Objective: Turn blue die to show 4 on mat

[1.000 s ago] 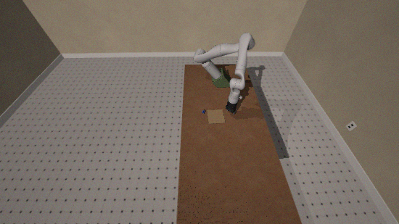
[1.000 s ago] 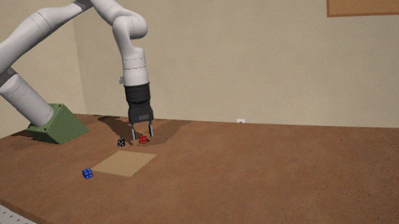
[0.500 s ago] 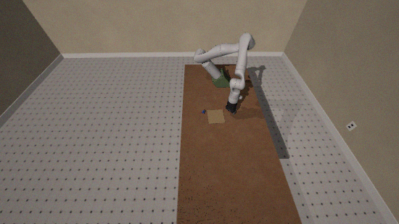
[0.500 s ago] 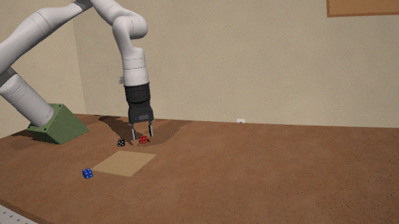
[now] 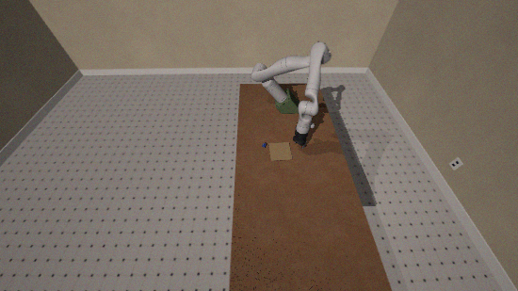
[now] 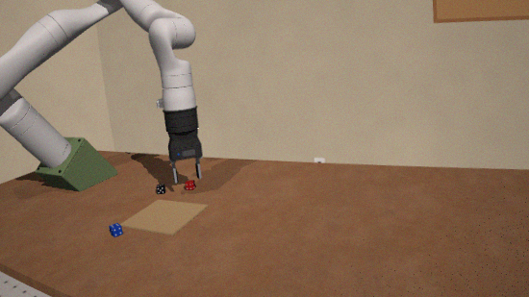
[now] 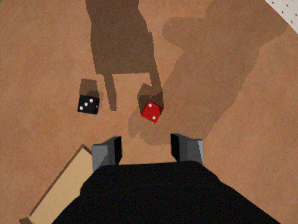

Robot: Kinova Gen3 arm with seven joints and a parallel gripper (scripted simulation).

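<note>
Now: hand 50 mm above the red die, 30 mm to the right of it and 10 mm past it. Round my hand: tan mat (130 mm to the right, 50 mm below); blue die (220 mm to the right, 60 mm behind, 50 mm below); black die (80 mm behind, 50 mm below).
</note>
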